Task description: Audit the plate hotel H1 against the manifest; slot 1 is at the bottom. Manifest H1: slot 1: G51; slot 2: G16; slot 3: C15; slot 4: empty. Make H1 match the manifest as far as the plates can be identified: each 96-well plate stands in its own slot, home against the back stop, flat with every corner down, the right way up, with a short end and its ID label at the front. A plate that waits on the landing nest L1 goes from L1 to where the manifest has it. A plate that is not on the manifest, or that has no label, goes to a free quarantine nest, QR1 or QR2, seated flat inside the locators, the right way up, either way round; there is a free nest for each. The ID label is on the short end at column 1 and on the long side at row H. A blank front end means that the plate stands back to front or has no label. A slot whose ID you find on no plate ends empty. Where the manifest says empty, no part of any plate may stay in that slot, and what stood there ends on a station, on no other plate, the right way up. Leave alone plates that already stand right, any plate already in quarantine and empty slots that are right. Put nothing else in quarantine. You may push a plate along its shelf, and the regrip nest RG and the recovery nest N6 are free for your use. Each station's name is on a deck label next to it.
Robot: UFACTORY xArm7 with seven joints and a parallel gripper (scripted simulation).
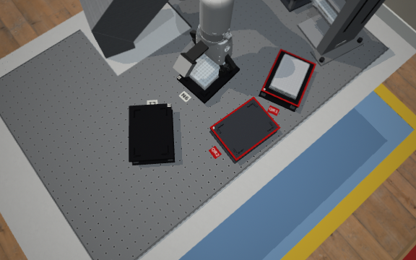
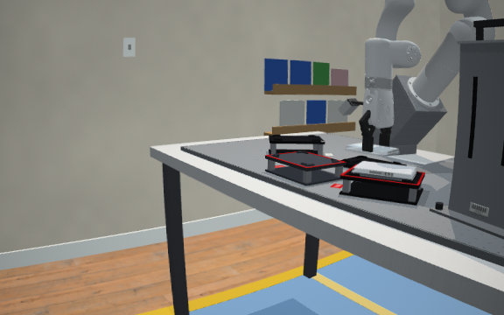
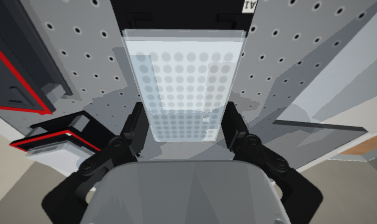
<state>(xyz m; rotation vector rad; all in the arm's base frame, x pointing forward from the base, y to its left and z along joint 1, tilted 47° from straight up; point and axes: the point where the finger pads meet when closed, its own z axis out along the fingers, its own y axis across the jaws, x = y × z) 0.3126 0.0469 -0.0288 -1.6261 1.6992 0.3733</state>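
Right now the black nest N6 is 1 cm to the right of my hand and 5 cm below it. Round my hand: quarantine nest QR2: 21 cm ahead, 6 cm to the right, 2 cm below; N6 deck label: 1 cm ahead, 12 cm to the right, 6 cm below; A1 mark: 5 cm behind, 9 cm to the right, 5 cm below.
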